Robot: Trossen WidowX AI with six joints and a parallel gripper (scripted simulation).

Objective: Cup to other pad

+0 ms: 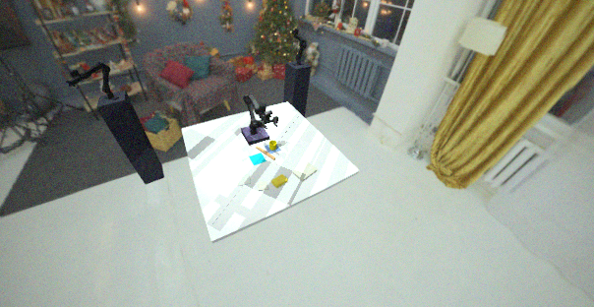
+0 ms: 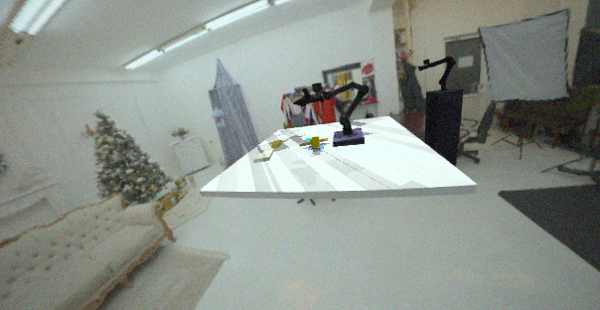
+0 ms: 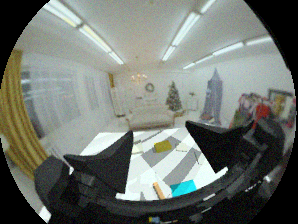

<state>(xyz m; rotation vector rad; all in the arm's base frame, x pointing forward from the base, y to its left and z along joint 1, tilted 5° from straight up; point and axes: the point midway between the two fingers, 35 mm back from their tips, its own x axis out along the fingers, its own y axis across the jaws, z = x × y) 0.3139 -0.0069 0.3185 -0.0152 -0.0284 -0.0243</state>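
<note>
Now: the yellow cup 120 mm behind my gripper tip, 70 mm to the left of it and 310 mm below it. Also, from my gripper tip: cream slab: 270 mm ahead, 160 mm to the left, 340 mm below; wooden stick: 90 mm behind, 20 mm to the right, 350 mm below.
</note>
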